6 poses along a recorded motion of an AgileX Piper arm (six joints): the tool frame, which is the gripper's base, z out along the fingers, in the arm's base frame.
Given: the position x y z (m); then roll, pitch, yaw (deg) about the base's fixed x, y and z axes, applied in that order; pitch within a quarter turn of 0, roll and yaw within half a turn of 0.
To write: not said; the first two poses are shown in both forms.
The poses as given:
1: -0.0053, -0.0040, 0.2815, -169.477, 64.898, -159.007
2: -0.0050, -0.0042, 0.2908, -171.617, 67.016, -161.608
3: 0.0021, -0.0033, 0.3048, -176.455, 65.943, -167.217
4: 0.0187, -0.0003, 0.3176, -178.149, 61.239, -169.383
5: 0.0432, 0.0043, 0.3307, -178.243, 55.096, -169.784
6: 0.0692, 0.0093, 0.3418, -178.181, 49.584, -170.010
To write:
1: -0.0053, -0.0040, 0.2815, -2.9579, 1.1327, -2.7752
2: -0.0050, -0.0042, 0.2908, -2.9953, 1.1696, -2.8206
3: 0.0021, -0.0033, 0.3048, -3.0797, 1.1509, -2.9185
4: 0.0187, -0.0003, 0.3176, -3.1093, 1.0688, -2.9563
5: 0.0432, 0.0043, 0.3307, -3.1109, 0.9616, -2.9633
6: 0.0692, 0.0093, 0.3418, -3.1098, 0.8654, -2.9672
